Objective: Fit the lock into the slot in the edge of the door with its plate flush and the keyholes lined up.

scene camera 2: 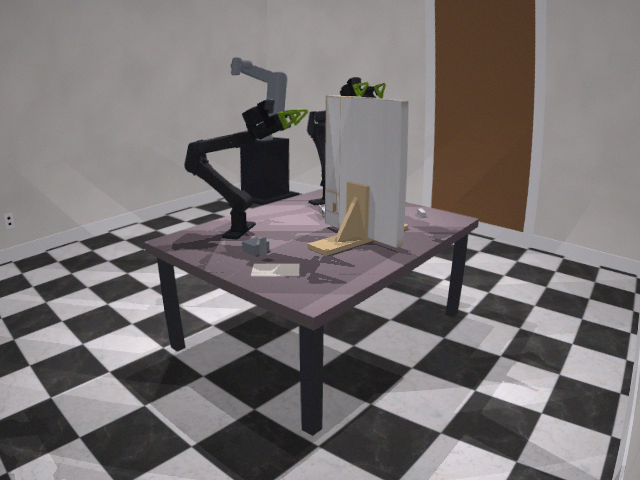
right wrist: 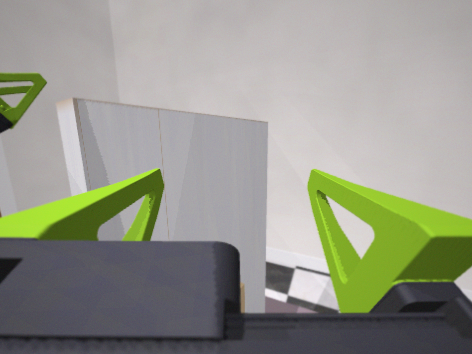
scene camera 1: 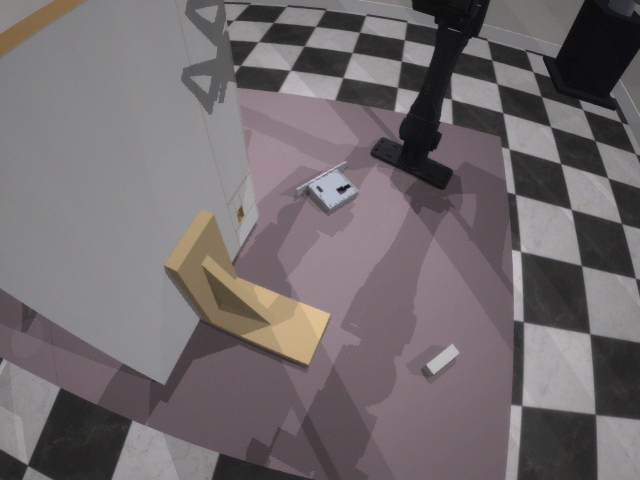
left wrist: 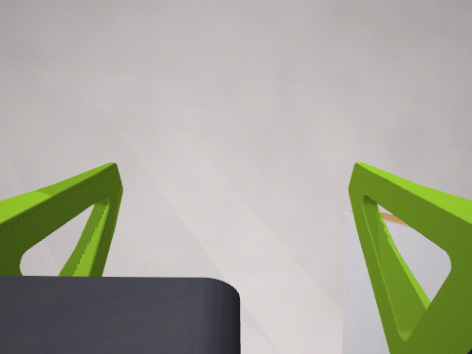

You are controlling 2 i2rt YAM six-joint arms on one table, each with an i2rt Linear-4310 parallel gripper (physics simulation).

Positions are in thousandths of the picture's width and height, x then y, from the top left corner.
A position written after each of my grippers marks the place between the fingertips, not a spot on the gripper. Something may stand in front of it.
Note:
My left gripper (left wrist: 499,496) is open, with nothing in its grasp. My right gripper (right wrist: 499,501) is open and holds nothing. A lock (scene camera 1: 509,393) rests on the table. Also in view: a white door (left wrist: 766,905).
The right wrist view misses the lock: it is out of frame. The left wrist view misses the lock: it is out of frame.

